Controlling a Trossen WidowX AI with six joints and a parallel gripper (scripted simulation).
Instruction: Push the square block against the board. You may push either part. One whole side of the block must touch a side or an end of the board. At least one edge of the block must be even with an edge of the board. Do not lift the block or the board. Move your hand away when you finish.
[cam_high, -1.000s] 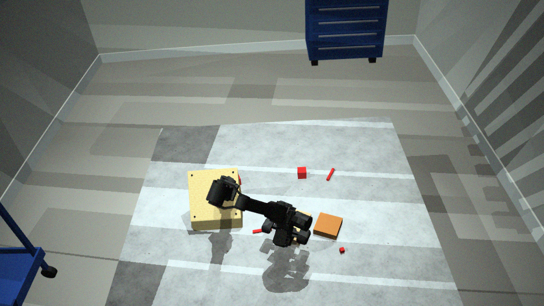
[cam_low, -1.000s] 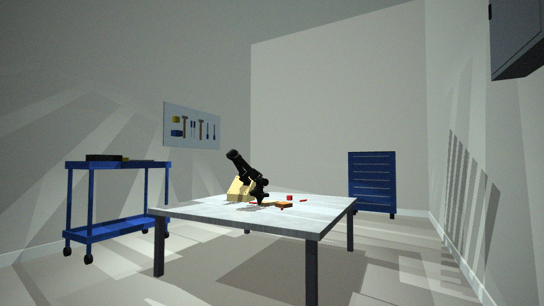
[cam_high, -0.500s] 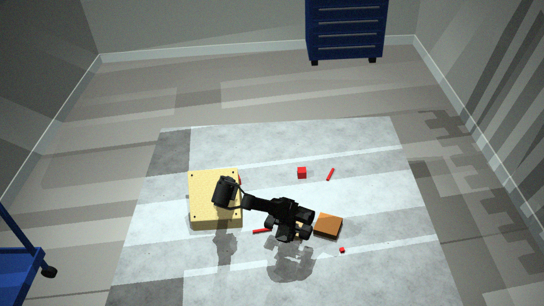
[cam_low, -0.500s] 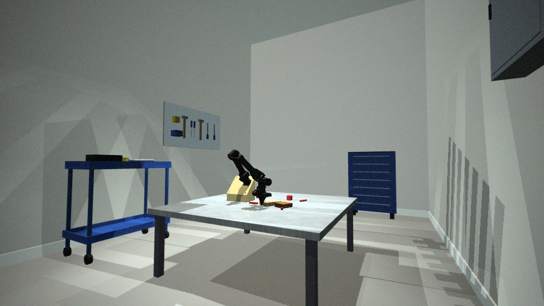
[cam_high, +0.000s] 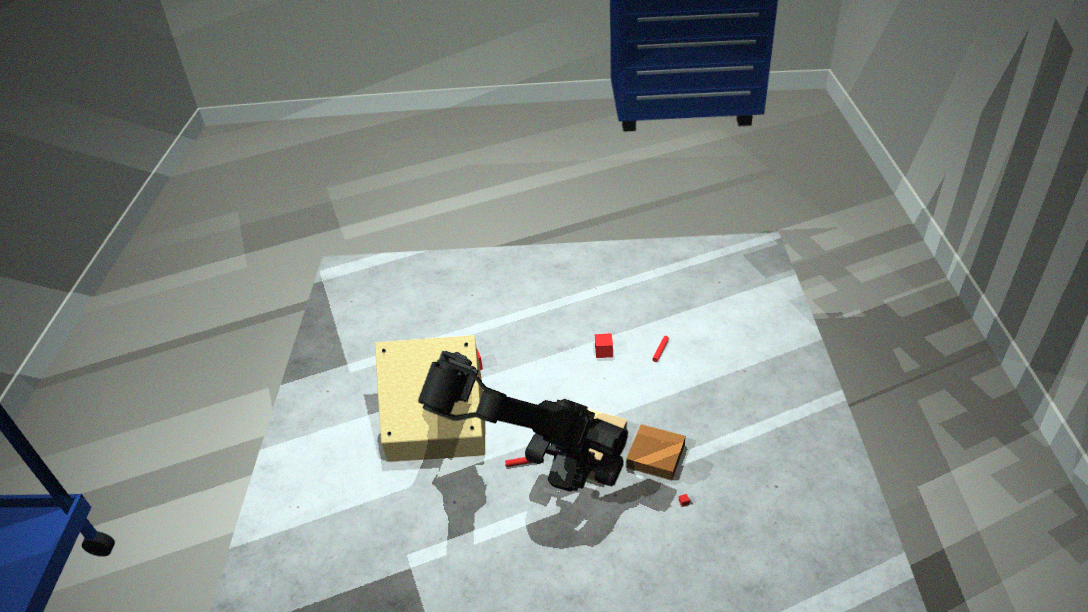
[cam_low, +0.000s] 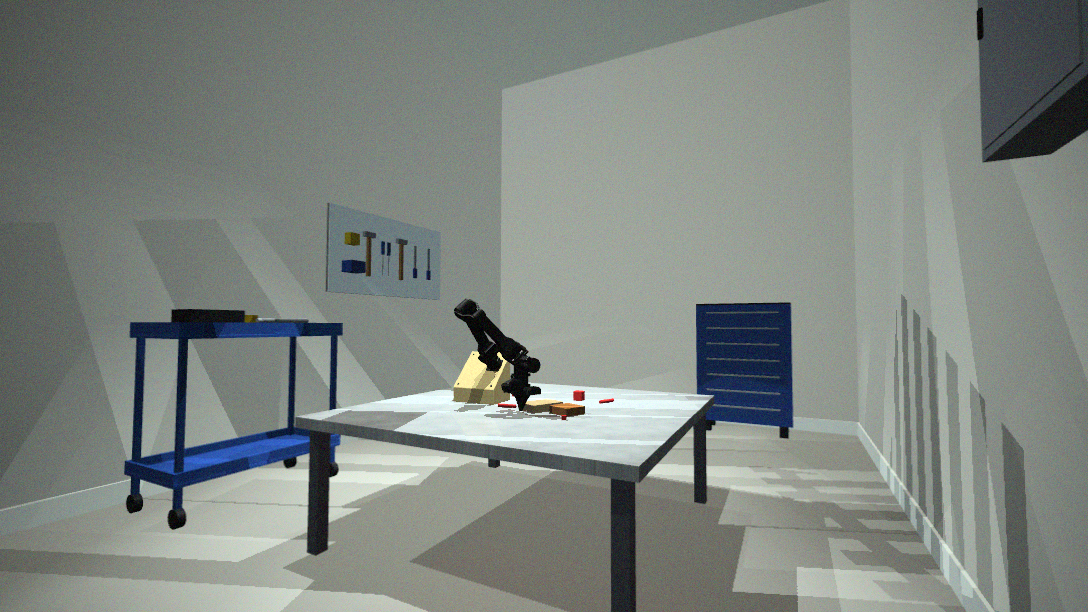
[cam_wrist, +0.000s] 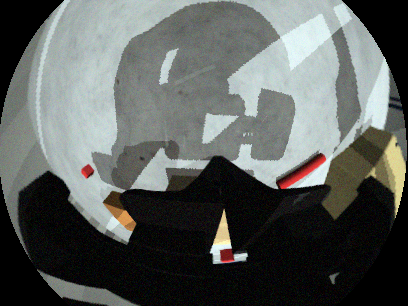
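Right now my gripper tip is 90 mm to the right of the board, 40 mm short of it and 10 mm below it. Round my gripper tip: small red bit 210 mm ahead, 60 mm to the right; then square block 170 mm ahead, 60 mm to the left, 10 mm above.
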